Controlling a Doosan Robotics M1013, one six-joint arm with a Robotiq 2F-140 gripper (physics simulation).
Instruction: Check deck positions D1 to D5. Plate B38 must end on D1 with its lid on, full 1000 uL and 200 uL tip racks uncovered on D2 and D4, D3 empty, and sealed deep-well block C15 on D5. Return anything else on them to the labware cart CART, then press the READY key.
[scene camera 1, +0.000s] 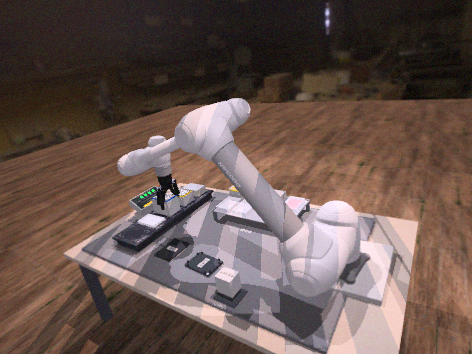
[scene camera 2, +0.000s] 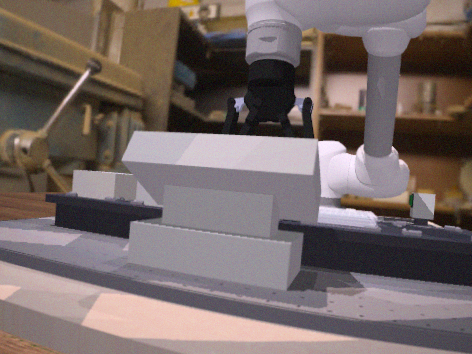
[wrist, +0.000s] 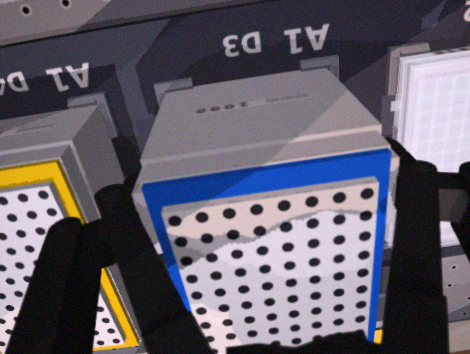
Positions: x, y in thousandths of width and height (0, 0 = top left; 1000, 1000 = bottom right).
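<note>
I can see my gripper (wrist: 539, 391), and there's a white block on a base (scene camera 2: 895, 581) as well.
</note>
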